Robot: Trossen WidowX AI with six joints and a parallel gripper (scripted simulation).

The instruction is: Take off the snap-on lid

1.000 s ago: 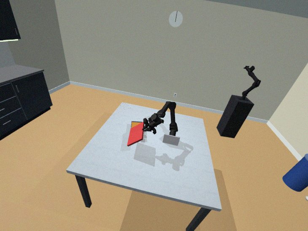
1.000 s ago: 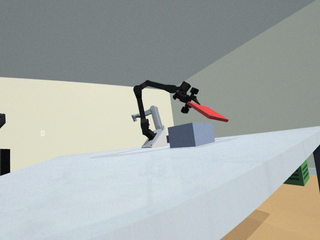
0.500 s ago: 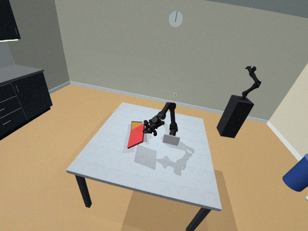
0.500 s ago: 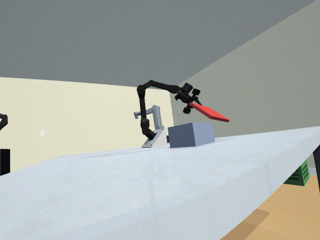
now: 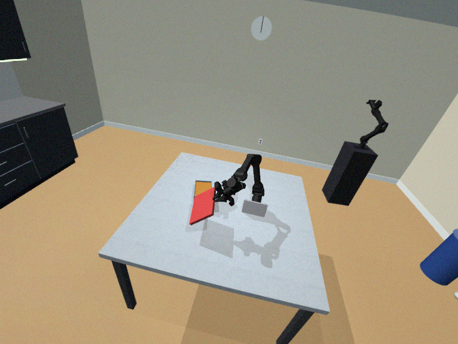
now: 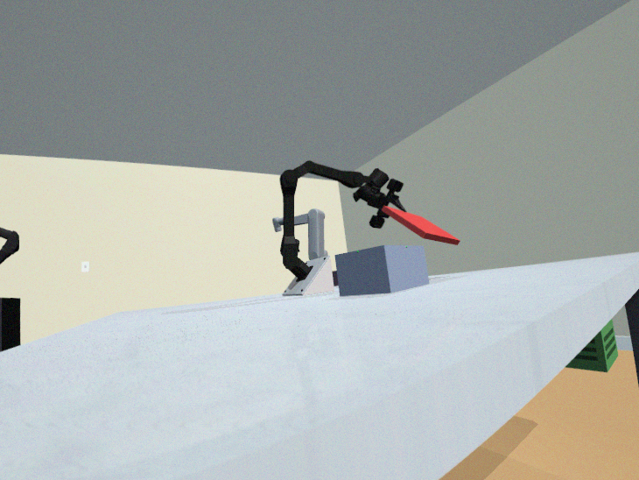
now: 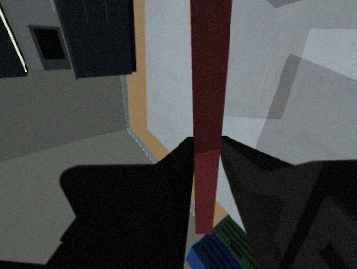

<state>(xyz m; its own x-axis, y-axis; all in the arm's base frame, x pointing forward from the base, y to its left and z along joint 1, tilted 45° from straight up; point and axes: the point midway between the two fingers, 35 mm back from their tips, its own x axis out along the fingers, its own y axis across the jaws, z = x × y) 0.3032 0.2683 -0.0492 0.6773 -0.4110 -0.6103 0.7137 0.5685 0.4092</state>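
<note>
The red lid is 6 cm ahead of my gripper tip and 5 cm below it. Also, from my gripper tip: grey storage box 27 cm to the right, 18 cm below, 11 cm ahead.
</note>
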